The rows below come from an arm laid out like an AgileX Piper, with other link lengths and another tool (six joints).
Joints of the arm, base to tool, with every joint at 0 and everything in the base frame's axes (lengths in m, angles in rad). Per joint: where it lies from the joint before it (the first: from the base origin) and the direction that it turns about. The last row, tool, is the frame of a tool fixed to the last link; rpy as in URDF.
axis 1: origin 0 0 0.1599 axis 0 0 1
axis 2: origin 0 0 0 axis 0 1 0
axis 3: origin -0.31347 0 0.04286 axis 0 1 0
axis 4: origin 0.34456 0 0.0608 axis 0.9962 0 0.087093
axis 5: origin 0 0 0 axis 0 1 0
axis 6: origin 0.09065 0 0.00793 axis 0.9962 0 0.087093
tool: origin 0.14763 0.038 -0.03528 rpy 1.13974 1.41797 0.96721
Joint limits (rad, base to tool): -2.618..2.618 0..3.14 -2.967..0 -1.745..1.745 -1.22..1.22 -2.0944..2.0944
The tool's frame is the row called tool.
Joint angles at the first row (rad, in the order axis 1, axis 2, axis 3, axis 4, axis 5, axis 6):
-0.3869, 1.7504, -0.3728, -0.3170, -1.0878, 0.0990
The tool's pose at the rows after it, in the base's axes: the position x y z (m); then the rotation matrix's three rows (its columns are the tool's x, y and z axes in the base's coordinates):
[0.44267 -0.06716 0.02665], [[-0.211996 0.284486 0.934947], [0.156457 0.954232 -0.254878], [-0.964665 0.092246 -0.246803]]
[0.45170 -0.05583 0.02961], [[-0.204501 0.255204 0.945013], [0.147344 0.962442 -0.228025], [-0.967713 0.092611 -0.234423]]
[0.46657 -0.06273 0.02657], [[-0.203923 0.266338 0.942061], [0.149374 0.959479 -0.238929], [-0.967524 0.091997 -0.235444]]
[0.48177 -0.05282 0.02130], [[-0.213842 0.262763 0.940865], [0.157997 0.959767 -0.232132], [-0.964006 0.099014 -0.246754]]
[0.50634 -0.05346 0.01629], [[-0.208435 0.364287 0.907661], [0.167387 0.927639 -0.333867], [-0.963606 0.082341 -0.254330]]
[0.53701 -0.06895 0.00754], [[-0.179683 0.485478 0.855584], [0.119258 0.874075 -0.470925], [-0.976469 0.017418 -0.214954]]
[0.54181 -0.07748 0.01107], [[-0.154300 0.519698 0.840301], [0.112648 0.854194 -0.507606], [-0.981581 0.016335 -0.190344]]
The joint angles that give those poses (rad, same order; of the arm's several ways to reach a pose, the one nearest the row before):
-0.3746, 1.8121, -0.4231, -0.3208, -1.0855, 0.0990
-0.3423, 1.8209, -0.4428, -0.3176, -1.0874, 0.0990
-0.3390, 1.8577, -0.4937, -0.3036, -1.0716, 0.0990
-0.2919, 1.8924, -0.5379, -0.2611, -1.0490, 0.0990
-0.1881, 1.9292, -0.5984, -0.0209, -1.0058, 0.0113
-0.1020, 2.0175, -0.7012, 0.2509, -1.0283, -0.1543
-0.0959, 2.0298, -0.7167, 0.3022, -1.0539, -0.1776

